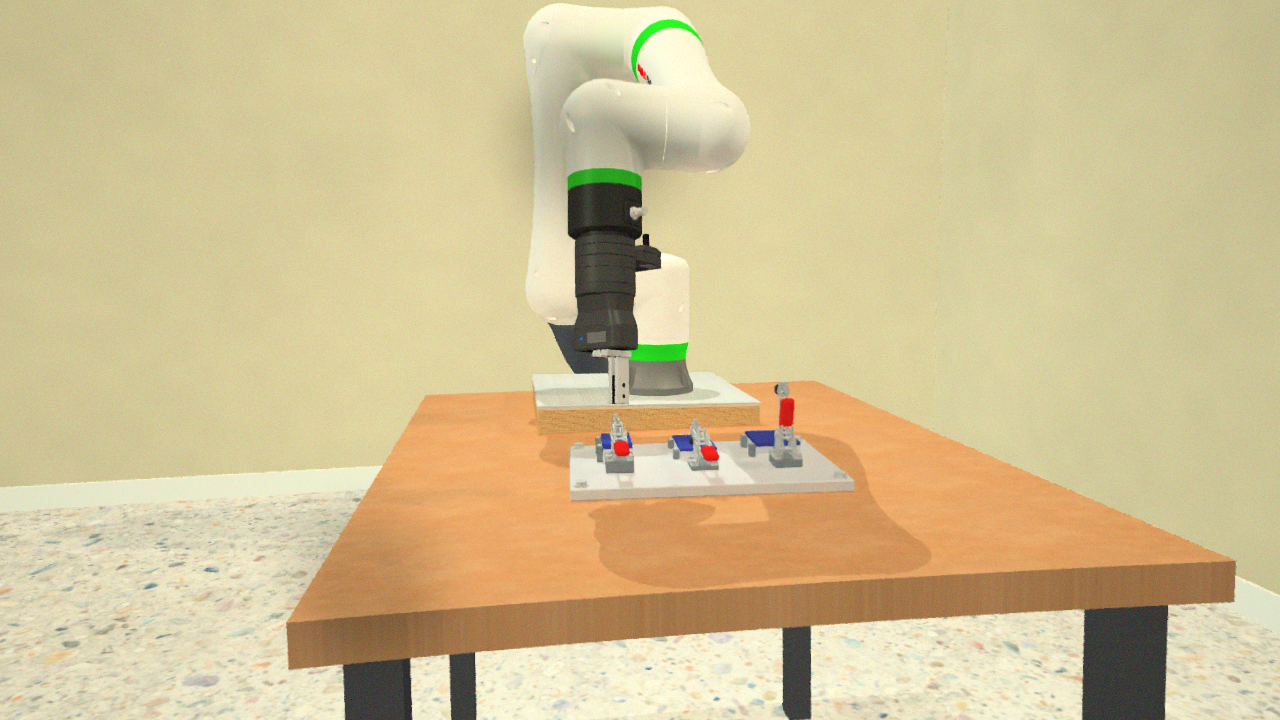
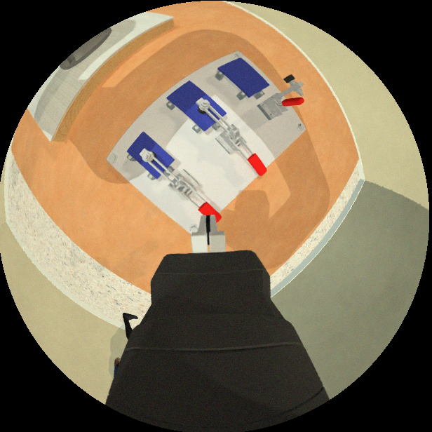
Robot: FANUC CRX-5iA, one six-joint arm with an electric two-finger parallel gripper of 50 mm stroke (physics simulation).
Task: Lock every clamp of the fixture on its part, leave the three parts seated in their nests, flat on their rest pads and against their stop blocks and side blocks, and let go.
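Where they show: gripper, fingertip midpoint: (image 1: 618,403); arm's base, origin of the base link: (image 1: 652,389).
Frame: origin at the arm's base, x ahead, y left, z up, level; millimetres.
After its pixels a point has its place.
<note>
The grey fixture plate (image 1: 716,488) {y -4, x 556, z -33 mm} (image 2: 210,176) bears three blue parts and three red-handled clamps. The left clamp (image 1: 619,458) {y -113, x 468, z -12 mm} (image 2: 184,187) and the middle clamp (image 1: 702,458) {y -12, x 511, z -5 mm} (image 2: 233,136) have their arms down over the left blue part (image 2: 151,145) and middle blue part (image 1: 683,442) {y -14, x 392, z -12 mm} (image 2: 187,93), handles low. The right clamp (image 1: 785,447) {y 100, x 489, z -2 mm} (image 2: 272,106) stands open, its red handle upright, its arm off the right blue part (image 1: 759,437) {y 92, x 402, z -7 mm} (image 2: 243,76). My gripper (image 1: 618,402) {y -116, x 508, z 67 mm} (image 2: 208,223) is shut and empty, above the left clamp. Exact seating against the blocks is too small to tell.
The robot's pedestal (image 1: 644,419) {y -36, x 151, z -25 mm} (image 2: 95,90) stands behind the fixture on the wooden table (image 1: 501,555) {y -258, x 718, z -43 mm} (image 2: 90,200). Small stop and side blocks edge the blue parts. The upright right clamp rises above the other two.
</note>
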